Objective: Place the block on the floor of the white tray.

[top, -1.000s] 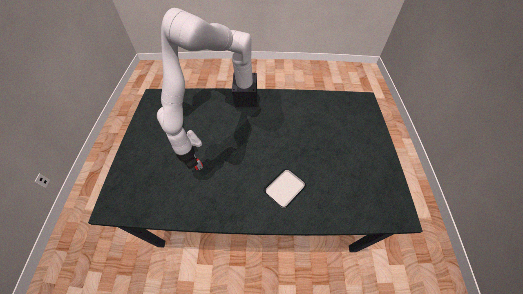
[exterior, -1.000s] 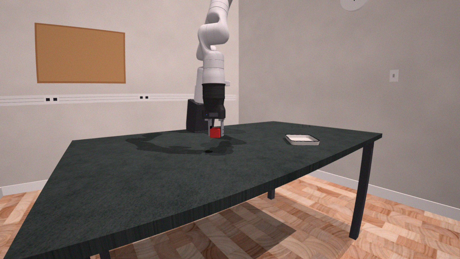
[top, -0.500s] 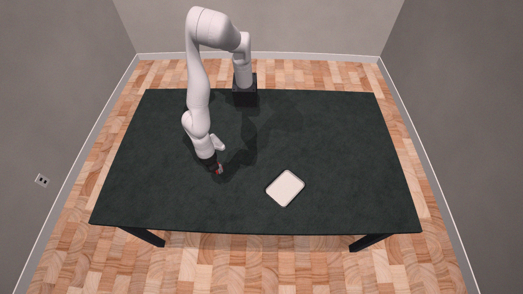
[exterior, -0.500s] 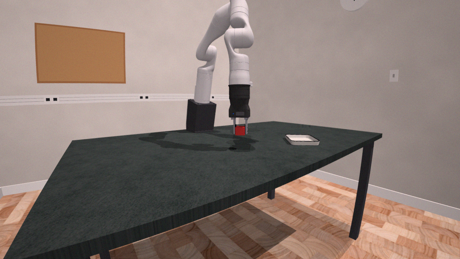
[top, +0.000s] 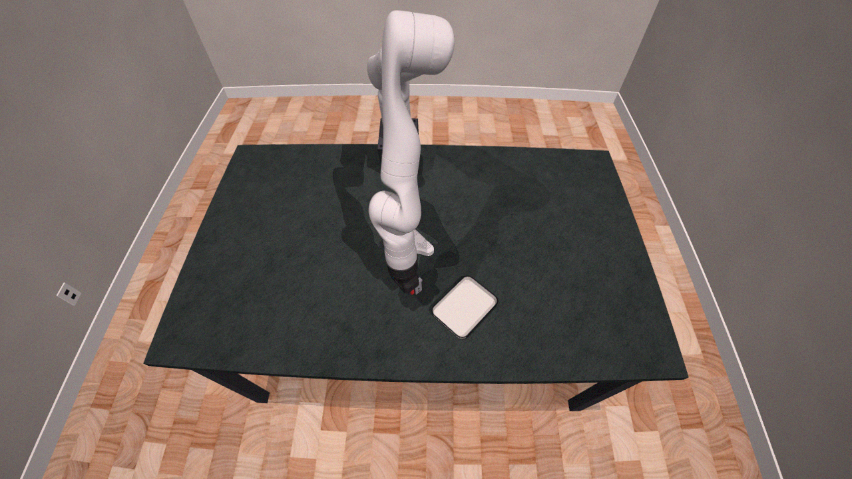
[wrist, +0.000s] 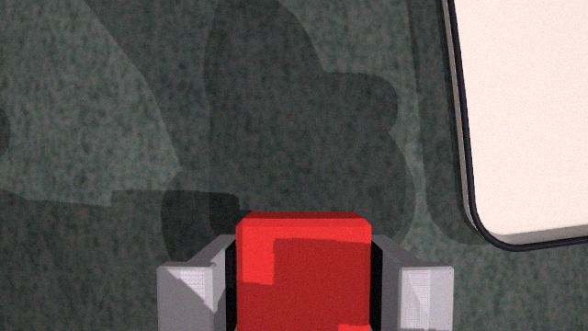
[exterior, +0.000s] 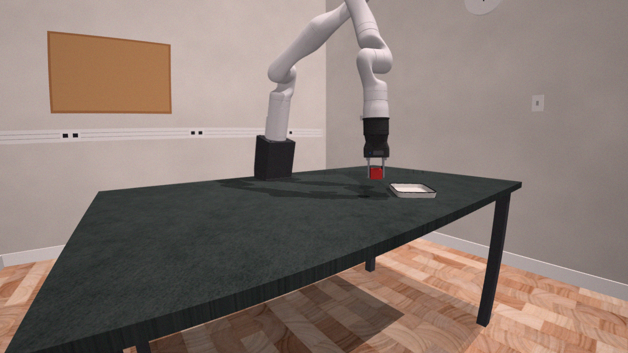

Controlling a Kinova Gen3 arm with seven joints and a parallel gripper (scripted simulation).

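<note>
The white tray is 50 mm ahead of my hand, 140 mm to the left of it and 70 mm below it. The rest, counted from my hand: red block: 10 mm below.
</note>
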